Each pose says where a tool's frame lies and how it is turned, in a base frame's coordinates. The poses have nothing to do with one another.
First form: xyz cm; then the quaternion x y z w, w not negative.
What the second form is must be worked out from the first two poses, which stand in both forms.
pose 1, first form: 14.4 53.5 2.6 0.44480 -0.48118 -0.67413 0.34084
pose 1, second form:
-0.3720 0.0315 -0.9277 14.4
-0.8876 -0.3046 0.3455 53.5
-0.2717 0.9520 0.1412 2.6
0 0 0 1

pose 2, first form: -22.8 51.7 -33.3 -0.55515 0.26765 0.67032 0.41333
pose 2, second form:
-0.0419 -0.8513 -0.5230 -22.8
0.2570 -0.5150 0.8177 51.7
-0.9655 -0.1001 0.2403 -33.3
0 0 0 1

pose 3, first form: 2.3 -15.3 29.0 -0.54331 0.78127 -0.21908 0.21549
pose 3, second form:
-0.3168 -0.7545 0.5748 2.3
-0.9434 0.3136 -0.1082 -15.3
-0.0987 -0.5765 -0.8111 29.0
0 0 0 1

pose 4, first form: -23.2 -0.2 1.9 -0.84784 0.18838 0.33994 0.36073
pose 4, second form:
0.6979 -0.5647 -0.4405 -23.2
-0.0742 -0.6688 0.7398 -0.2
-0.7123 -0.4836 -0.5086 1.9
0 0 0 1

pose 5, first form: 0.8 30.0 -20.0 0.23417 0.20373 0.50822 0.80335
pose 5, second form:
0.4004 -0.7211 0.5654 0.8
0.9120 0.3738 -0.1692 30.0
-0.0893 0.5833 0.8073 -20.0
0 0 0 1

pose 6, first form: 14.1 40.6 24.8 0.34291 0.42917 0.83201 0.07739
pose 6, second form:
-0.7528 0.1656 0.6370 14.1
0.4231 -0.6196 0.6611 40.6
0.5042 0.7672 0.3965 24.8
0 0 0 1

